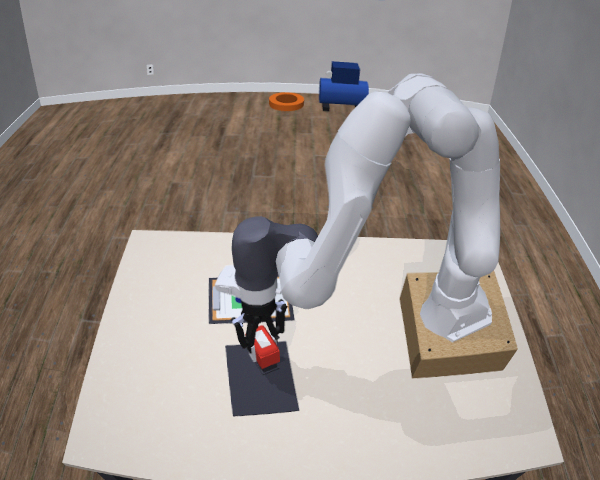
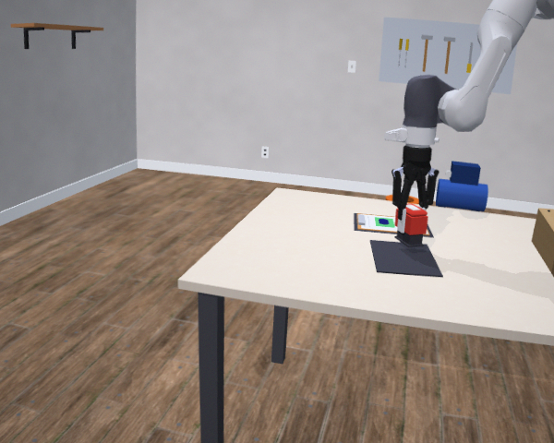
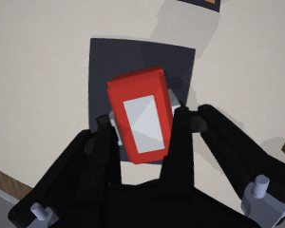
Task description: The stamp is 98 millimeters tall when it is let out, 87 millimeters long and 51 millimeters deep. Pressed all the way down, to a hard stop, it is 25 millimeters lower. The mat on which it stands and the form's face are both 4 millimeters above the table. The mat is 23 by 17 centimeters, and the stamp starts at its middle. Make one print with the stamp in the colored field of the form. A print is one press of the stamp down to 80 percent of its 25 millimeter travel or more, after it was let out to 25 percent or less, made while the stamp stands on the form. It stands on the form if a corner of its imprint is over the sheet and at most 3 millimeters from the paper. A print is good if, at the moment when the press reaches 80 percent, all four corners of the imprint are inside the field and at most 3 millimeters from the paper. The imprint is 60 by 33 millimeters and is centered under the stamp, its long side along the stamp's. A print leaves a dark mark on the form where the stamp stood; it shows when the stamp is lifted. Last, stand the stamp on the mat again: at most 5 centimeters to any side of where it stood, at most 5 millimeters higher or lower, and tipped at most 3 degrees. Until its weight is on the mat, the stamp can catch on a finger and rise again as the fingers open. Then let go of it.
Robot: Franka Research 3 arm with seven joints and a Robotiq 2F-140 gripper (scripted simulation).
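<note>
Right now the mat is 100 mm below my hand, 30 mm to the left of it and 10 mm ahead of it. Round my hand: stamp: 20 mm below; form: 250 mm to the right, 100 mm below, 20 mm ahead.
</note>
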